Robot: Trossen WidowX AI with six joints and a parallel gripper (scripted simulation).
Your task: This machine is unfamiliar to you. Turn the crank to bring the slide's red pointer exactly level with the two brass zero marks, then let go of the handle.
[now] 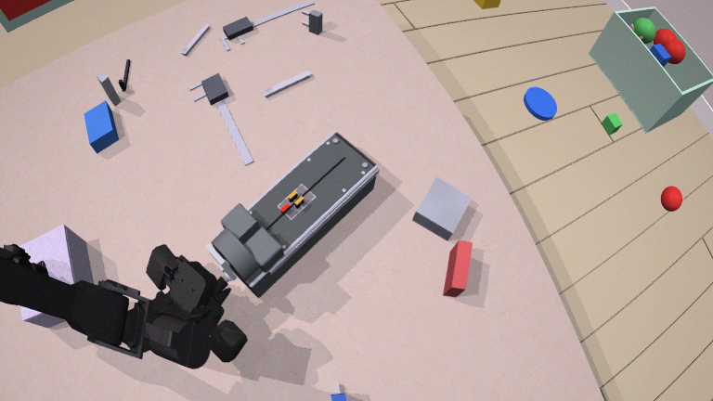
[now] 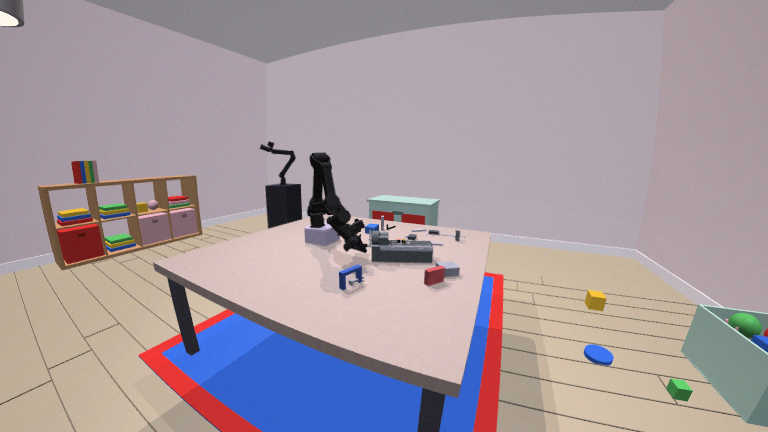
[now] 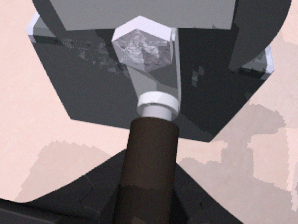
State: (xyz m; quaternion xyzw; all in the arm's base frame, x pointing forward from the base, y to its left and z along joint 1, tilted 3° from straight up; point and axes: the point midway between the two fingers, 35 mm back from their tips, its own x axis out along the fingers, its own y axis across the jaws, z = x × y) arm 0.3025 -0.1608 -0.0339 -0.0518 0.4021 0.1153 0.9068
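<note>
Now: the dark brown crank handle 3 cm above my gripper tip, 2 cm behind it and 1 cm to the right of it. From my gripper tip the other things lie so: red pointer 14 cm ahead, 5 cm above, 4 cm to the left; red block 31 cm ahead, 16 cm to the right; grey block 36 cm ahead, 6 cm to the right, 1 cm below.
</note>
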